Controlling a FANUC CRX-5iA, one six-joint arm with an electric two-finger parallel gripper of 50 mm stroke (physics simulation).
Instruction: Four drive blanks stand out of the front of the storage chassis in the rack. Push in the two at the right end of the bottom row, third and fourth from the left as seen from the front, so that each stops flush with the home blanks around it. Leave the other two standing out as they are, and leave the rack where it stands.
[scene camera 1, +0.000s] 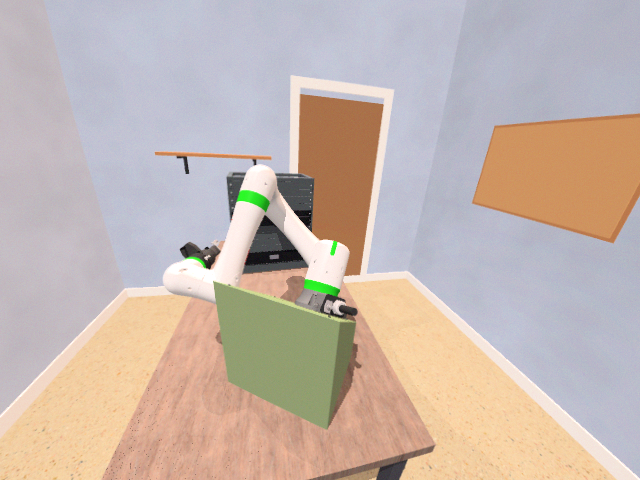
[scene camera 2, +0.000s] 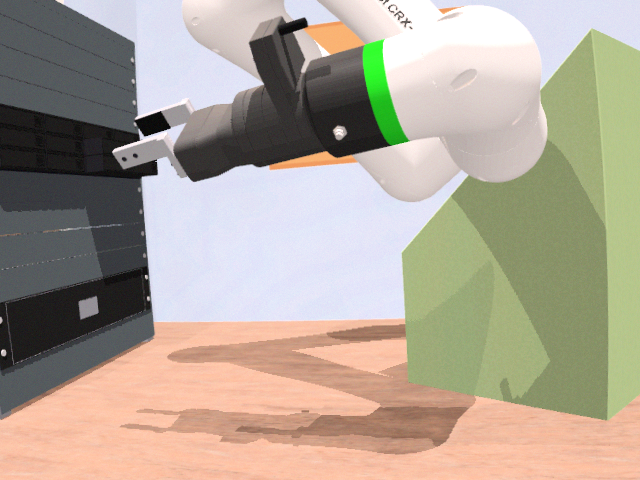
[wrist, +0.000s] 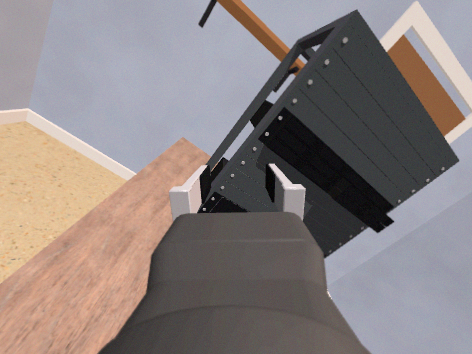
Path:
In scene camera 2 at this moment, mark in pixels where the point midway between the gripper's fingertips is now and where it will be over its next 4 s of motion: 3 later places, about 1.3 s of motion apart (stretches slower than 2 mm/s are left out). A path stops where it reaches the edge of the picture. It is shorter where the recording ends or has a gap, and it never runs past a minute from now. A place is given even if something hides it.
My gripper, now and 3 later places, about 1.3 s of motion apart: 130, 142; 119, 148; 148, 110; 180, 119

